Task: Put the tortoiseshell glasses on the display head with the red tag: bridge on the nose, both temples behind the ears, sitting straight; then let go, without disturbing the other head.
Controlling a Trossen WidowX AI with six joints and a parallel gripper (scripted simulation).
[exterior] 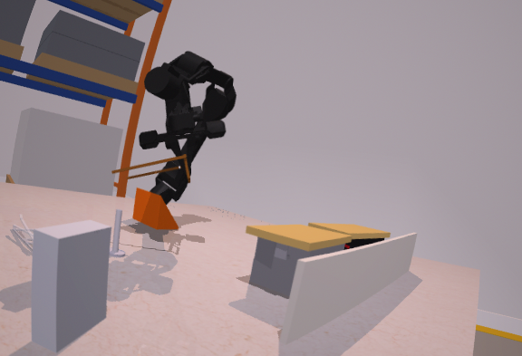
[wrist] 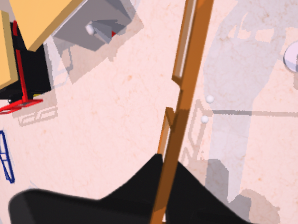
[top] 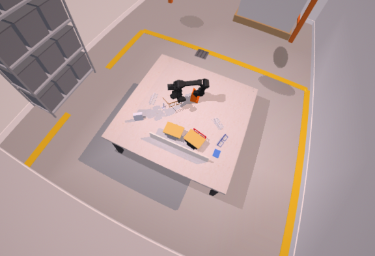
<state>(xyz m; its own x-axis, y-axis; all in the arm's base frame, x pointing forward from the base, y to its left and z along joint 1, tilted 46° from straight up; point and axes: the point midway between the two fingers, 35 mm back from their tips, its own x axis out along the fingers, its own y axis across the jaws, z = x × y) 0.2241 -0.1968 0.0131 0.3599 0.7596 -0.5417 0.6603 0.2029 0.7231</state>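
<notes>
My gripper tip is 240 mm short of the display head, 30 mm to the right of it and 110 mm above it. From my gripper tip the other things lie so: white panel: 400 mm ahead, 110 mm to the left, 110 mm below; then grey block: 210 mm ahead, 360 mm to the right, 110 mm below; then grey stand: 160 mm to the right, 140 mm below.
</notes>
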